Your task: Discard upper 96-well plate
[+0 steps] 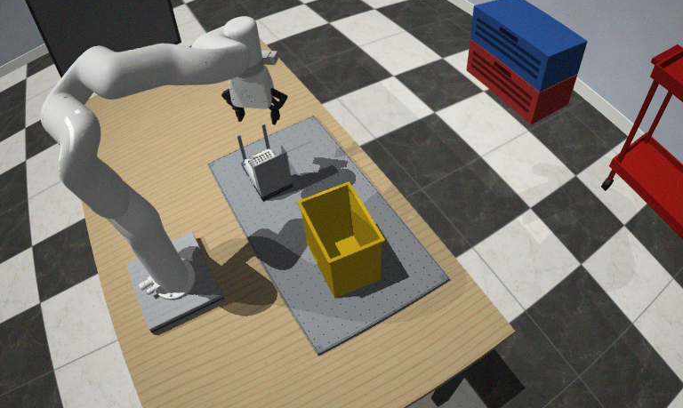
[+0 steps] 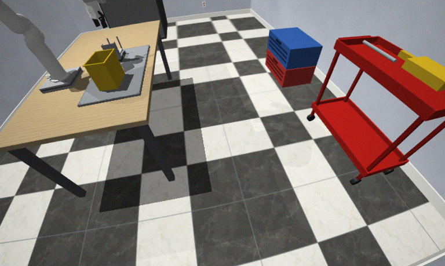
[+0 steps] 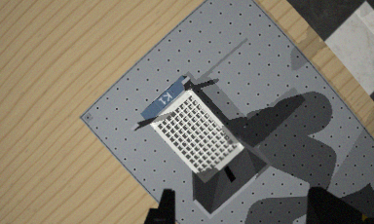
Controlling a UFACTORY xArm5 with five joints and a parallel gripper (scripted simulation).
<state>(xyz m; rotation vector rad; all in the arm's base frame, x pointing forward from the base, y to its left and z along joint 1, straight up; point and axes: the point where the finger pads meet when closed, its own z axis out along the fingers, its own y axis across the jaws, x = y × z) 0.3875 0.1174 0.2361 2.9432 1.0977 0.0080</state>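
Right now my hand is 220 mm above the white 96-well plate and 30 mm to the right of it. Also, from my hand: yellow plastics bin: 320 mm to the right, 170 mm below.
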